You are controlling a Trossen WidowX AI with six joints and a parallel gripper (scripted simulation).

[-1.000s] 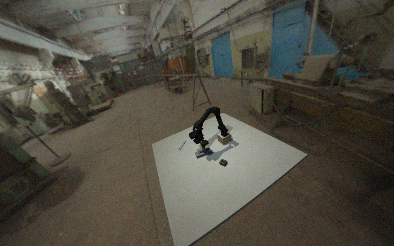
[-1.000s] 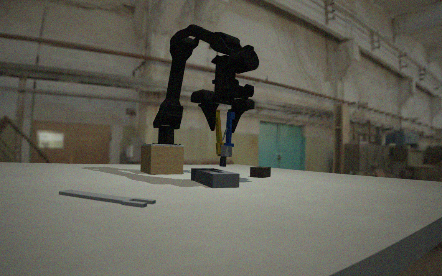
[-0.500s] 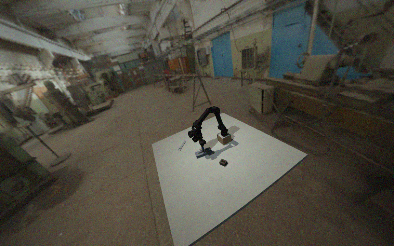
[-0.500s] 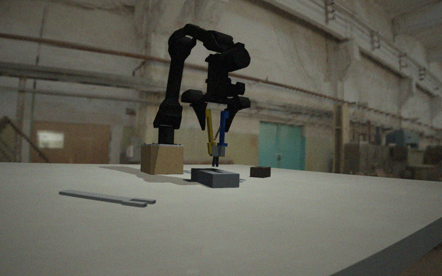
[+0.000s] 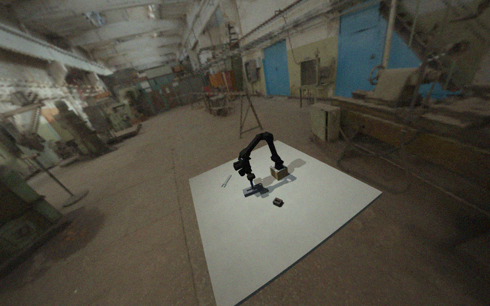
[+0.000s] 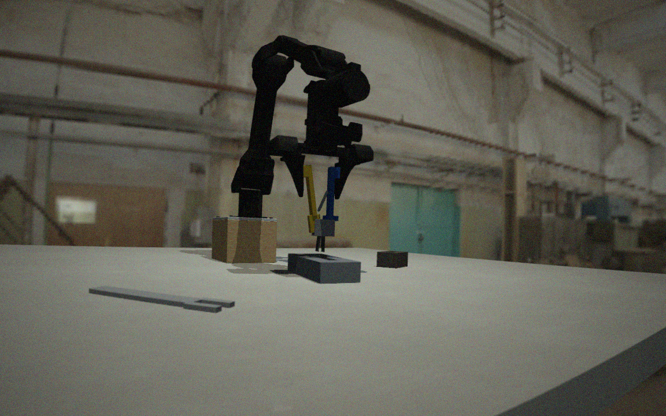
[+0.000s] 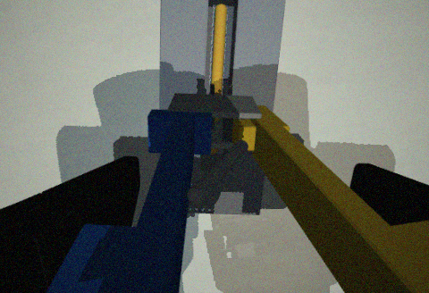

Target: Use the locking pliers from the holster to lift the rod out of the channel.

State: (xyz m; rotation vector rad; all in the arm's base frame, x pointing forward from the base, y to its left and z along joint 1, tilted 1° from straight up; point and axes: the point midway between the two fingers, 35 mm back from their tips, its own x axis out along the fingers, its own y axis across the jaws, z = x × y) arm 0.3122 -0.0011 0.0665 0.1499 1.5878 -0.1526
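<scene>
The grey channel block lies 1 cm to the left of my gripper tip and 12 cm below it. Round my gripper tip: dark holster (8 cm behind, 25 cm to the left, 13 cm below); then flat grey forked bar (17 cm ahead, 30 cm to the right, 14 cm below).
</scene>
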